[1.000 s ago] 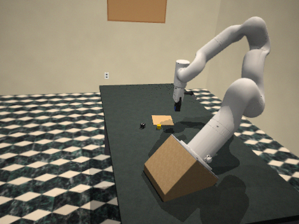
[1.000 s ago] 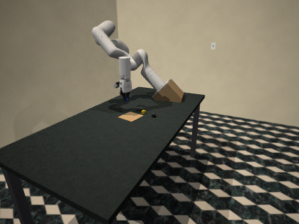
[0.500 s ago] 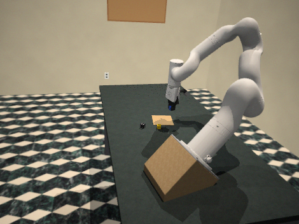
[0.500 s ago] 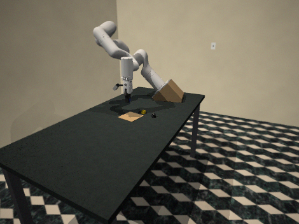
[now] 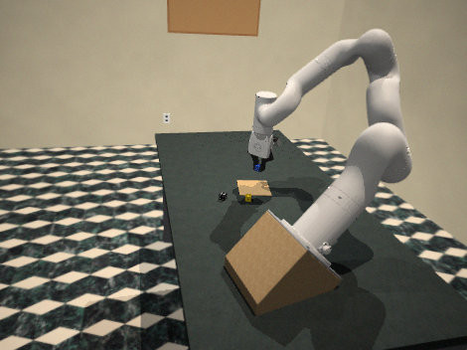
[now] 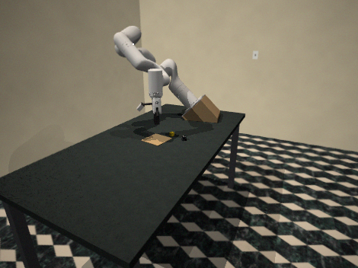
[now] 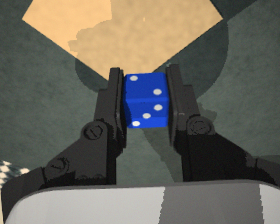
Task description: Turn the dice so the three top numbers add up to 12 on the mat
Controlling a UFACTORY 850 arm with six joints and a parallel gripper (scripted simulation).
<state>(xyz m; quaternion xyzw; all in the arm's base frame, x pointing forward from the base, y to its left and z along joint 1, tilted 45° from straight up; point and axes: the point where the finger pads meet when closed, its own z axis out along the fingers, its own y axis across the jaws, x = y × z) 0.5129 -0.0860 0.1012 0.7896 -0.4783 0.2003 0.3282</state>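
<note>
Right now my hand is 20 mm past the black die, 180 mm to the right of it and 110 mm above it. Round my hand: tan mat (20 mm ahead, 120 mm below); then blue die (10 mm below); then yellow die (70 mm behind, 80 mm to the left, 110 mm below).
</note>
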